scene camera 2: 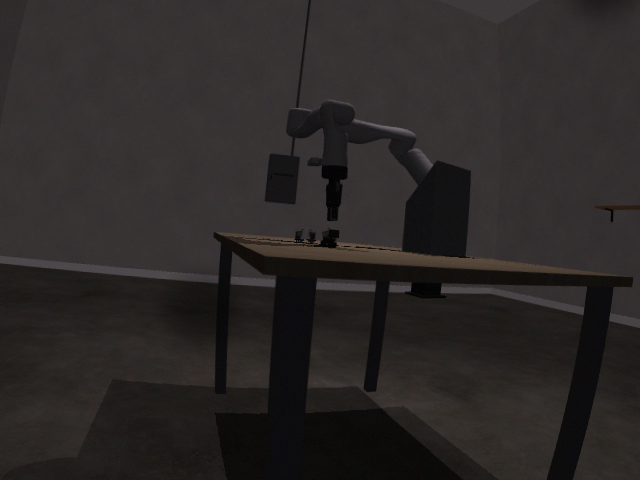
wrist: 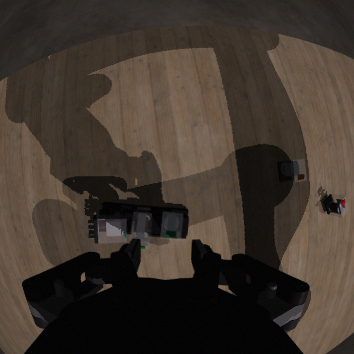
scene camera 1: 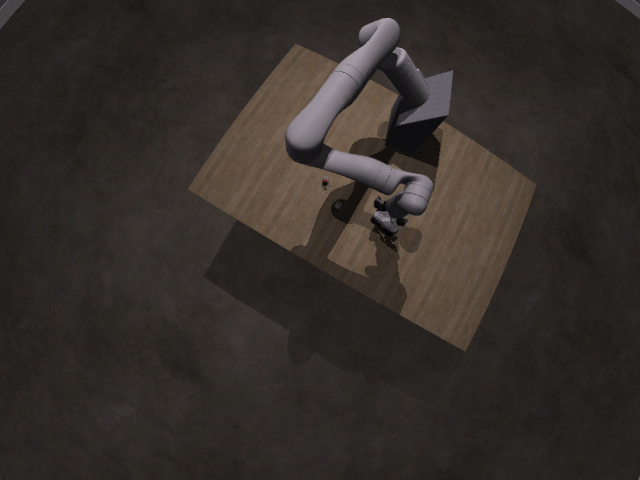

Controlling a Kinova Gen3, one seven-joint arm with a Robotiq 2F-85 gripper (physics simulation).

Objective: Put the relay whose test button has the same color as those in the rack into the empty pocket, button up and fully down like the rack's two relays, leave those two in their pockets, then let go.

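Seen in the pictures: gripper, fingertip midpoint: (scene camera 2: 332, 221) (wrist: 165, 249); arm's base, link origin: (scene camera 2: 437, 191) (scene camera 1: 418, 97).
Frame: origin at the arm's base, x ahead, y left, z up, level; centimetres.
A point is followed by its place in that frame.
The black rack (wrist: 184, 222) @[x 44.3, y 3.7, z -19.8 cm] (scene camera 2: 328, 243) stands on the table. In the wrist view, a relay with a green button (wrist: 171, 233) @[x 44.4, y 5.3, z -16.8 cm] is upright at its right end. A middle relay (wrist: 142, 223) @[x 45.8, y 8.1, z -18.5 cm] seems to lean toward the gripper, with green at its lower edge. A third clear-cased relay (wrist: 111, 229) @[x 46.0, y 11.5, z -18.0 cm] lies on its side over the rack's left end, pins pointing left, with a bit of green at its right. The left pocket beneath it is hidden. My gripper (wrist: 165, 249) @[x 43.8, y 6.1, z -14.7 cm] (scene camera 2: 332, 220) @[x 43.8, y 6.1, z -14.7 cm] is partly open and empty, pointing down above the rack, with its fingertips apart from the relays.
A relay with an orange button (wrist: 291, 170) @[x 46.6, y -10.7, z -18.2 cm] (scene camera 1: 337, 205) @[x 46.6, y -11.9, z -17.8 cm] and a relay with a red button (wrist: 334, 204) @[x 39.0, y -19.2, z -18.8 cm] (scene camera 1: 325, 180) @[x 39.0, y -20.2, z -17.7 cm] are on the table (scene camera 1: 258, 139) @[x 31.6, y -54.7, z -22.1 cm] to one side of the rack. The grey arm pedestal (scene camera 1: 421, 121) @[x 10.5, y 3.9, z 1.2 cm] (scene camera 2: 436, 211) @[x 8.4, y 10.1, z -8.1 cm] is at the table's far edge.
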